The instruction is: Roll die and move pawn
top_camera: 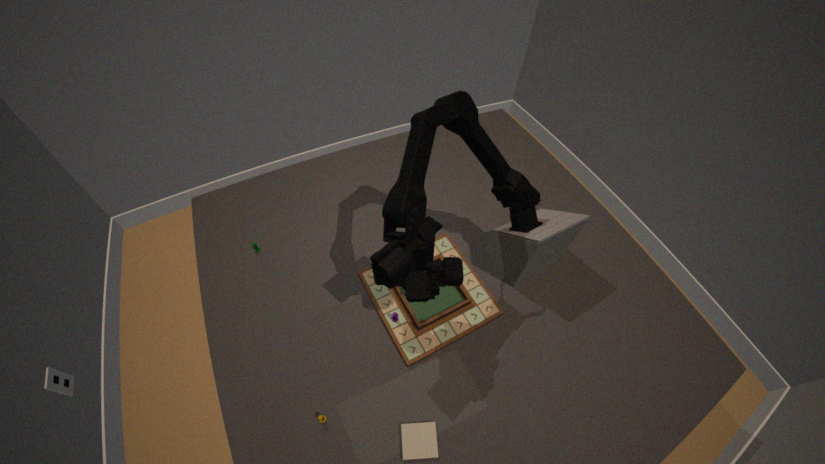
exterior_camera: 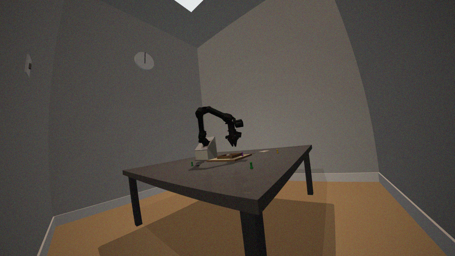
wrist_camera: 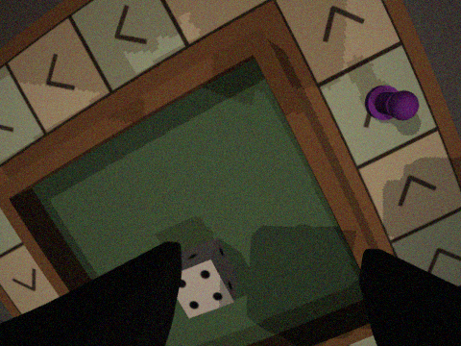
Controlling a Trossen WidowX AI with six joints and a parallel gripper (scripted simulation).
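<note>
Now: gripper tip 7 cm short of the purple pawn and 7 cm above it. From my gripper tip the other things lie so: pale card (28 cm to the left, 17 cm ahead, 9 cm below); then green dice tray (9 cm below, 5 cm behind, 1 cm to the right); then white die (7 cm below, 5 cm behind, 2 cm to the right).
</note>
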